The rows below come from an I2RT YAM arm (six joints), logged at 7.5 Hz.
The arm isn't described. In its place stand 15 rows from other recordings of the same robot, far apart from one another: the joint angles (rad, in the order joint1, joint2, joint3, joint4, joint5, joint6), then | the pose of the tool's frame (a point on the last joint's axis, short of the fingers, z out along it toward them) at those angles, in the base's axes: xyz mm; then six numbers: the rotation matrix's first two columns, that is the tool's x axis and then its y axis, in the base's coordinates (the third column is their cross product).
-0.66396, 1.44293, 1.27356, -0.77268, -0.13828, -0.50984 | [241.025 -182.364 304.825 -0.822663 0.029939 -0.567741 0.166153 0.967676 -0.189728]
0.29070, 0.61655, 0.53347, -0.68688, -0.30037, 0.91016 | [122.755 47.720 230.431 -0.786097 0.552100 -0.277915 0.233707 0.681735 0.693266]
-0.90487, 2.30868, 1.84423, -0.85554, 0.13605, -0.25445 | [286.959 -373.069 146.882 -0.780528 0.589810 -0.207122 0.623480 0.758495 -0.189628]
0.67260, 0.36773, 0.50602, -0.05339, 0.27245, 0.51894 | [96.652 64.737 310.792 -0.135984 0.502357 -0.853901 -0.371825 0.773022 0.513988]
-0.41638, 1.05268, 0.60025, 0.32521, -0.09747, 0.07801 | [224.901 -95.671 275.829 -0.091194 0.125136 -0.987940 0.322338 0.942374 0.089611]
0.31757, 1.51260, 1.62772, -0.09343, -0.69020, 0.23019 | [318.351 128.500 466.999 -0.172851 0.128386 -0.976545 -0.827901 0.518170 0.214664]
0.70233, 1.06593, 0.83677, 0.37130, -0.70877, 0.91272 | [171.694 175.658 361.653 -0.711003 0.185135 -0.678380 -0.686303 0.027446 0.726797]
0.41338, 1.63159, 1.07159, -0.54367, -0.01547, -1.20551 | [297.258 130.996 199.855 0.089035 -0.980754 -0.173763 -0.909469 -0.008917 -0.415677]
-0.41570, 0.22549, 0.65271, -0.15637, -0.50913, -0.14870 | [63.776 -9.185 356.763 0.253477 -0.253296 -0.933590 -0.039925 0.961547 -0.271721]
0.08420, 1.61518, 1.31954, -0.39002, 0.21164, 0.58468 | [367.106 23.479 294.364 -0.482096 0.500848 -0.718843 0.414772 0.853188 0.316282]
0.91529, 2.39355, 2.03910, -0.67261, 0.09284, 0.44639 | [320.034 410.794 170.650 -0.798675 -0.333500 -0.500895 -0.460407 0.874636 0.151778]
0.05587, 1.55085, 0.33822, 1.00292, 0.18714, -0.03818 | [263.362 8.096 146.344 -0.212541 -0.049450 -0.975900 0.118797 0.990003 -0.076037]
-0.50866, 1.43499, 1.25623, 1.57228, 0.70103, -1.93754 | [210.545 -143.690 490.168 -0.748423 -0.399443 -0.529441 0.633467 -0.666959 -0.392282]
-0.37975, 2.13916, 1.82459, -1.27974, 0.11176, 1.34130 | [380.312 -156.066 207.899 0.145124 0.984014 -0.103225 0.987403 -0.150686 -0.048259]
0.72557, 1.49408, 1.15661, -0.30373, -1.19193, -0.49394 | [217.950 237.527 300.081 -0.013569 -0.246428 -0.969066 -0.918684 -0.379546 0.109380]
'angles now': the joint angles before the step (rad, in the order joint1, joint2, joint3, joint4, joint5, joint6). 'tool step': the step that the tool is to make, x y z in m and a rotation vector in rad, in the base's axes. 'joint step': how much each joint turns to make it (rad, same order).
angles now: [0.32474 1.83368 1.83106 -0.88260 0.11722 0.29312]
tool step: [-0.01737 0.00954 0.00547 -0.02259 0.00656 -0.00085]
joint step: [0.04115 -0.04223 -0.02674 -0.03219 0.04115 0.02100]
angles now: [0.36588 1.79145 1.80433 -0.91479 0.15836 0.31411]
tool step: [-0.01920 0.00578 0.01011 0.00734 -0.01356 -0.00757]
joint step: [0.03519 -0.05710 -0.03049 -0.01724 0.02532 0.03501]
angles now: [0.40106 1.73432 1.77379 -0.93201 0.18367 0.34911]
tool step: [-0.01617 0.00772 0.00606 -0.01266 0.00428 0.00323]
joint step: [0.04002 -0.03423 -0.01148 -0.03642 0.03057 0.02316]
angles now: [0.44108 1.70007 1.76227 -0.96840 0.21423 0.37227]
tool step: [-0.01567 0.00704 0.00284 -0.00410 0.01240 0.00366]
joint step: [0.03922 -0.03224 -0.01954 -0.03232 0.02020 0.03008]
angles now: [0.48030 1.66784 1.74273 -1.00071 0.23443 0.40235]
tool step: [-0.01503 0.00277 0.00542 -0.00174 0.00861 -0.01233]
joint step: [0.03013 -0.03271 -0.00892 -0.04115 0.02317 0.03678]
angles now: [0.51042 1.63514 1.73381 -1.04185 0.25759 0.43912]
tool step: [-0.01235 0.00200 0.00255 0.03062 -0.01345 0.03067]
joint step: [0.02141 -0.04577 -0.04355 0.02358 -0.02146 0.00458]
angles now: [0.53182 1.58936 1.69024 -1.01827 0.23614 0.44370]
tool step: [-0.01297 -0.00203 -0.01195 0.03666 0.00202 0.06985]
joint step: [0.00825 -0.07069 -0.12411 0.07629 -0.06363 -0.02900]
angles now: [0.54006 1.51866 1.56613 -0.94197 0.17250 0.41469]
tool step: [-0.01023 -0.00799 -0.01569 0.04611 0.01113 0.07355]
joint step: [-0.01592 -0.07080 -0.13250 0.08067 -0.09180 -0.04081]
